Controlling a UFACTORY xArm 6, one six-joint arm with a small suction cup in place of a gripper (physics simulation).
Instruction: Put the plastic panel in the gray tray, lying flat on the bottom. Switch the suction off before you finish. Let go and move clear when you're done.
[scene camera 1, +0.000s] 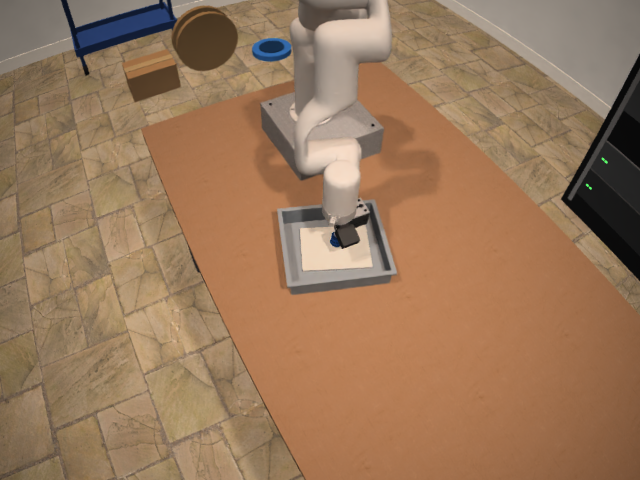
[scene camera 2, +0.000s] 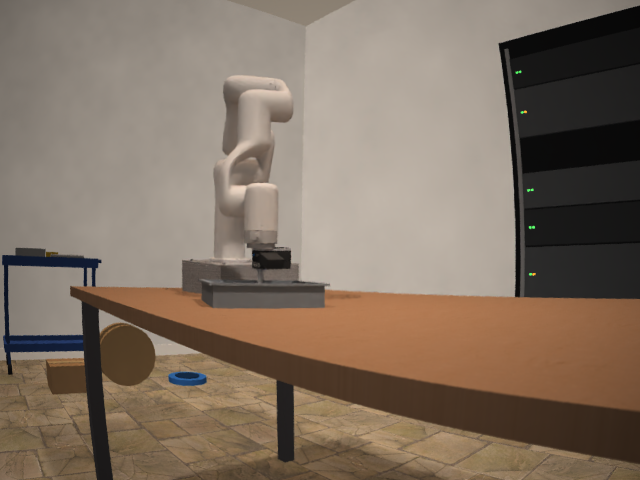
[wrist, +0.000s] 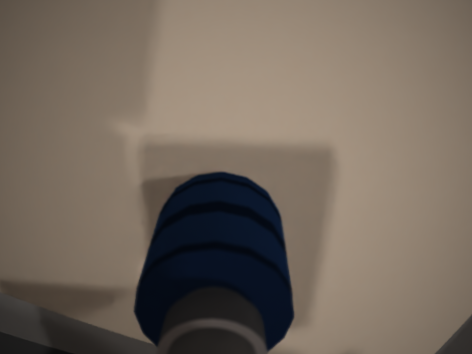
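Seen in the pictures: hand, its tool point: (scene camera 1: 336, 244) (wrist: 220, 210); arm's base, origin of its link: (scene camera 2: 229, 261).
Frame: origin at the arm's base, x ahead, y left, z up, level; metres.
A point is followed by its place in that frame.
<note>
The plastic panel (scene camera 1: 315, 258) @(y -0.170, x 0.414, z -0.086 m) (wrist: 390, 100) @(y -0.140, x 0.423, z -0.086 m), a thin cream rectangle, lies flat inside the gray tray (scene camera 1: 338, 285) @(y -0.155, x 0.507, z -0.079 m) (scene camera 2: 268, 295) @(y -0.151, x 0.508, z -0.070 m), low between its walls, roughly parallel to them. It looks level with the tray's floor, but its underside is hidden. A strip of gray tray floor shows around it in scene camera 1. My blue suction cup (scene camera 1: 335, 243) (wrist: 220, 182) points straight down and touches the panel's top face near its middle, with no visible gap. In scene camera 2 the tray's front wall hides the panel and the cup's tip.
The tray stands on the brown table (scene camera 1: 439, 335) @(y -0.002, x 0.707, z -0.096 m) (scene camera 2: 413, 330) @(y -0.167, x 0.914, z -0.096 m), just in front of the gray base block (scene camera 1: 341, 142) (scene camera 2: 201, 273) @(y -0.108, x 0.038, z -0.037 m). The tray walls rise around the cup on all sides. A black server rack (scene camera 2: 578, 196) stands beyond the table at the right.
</note>
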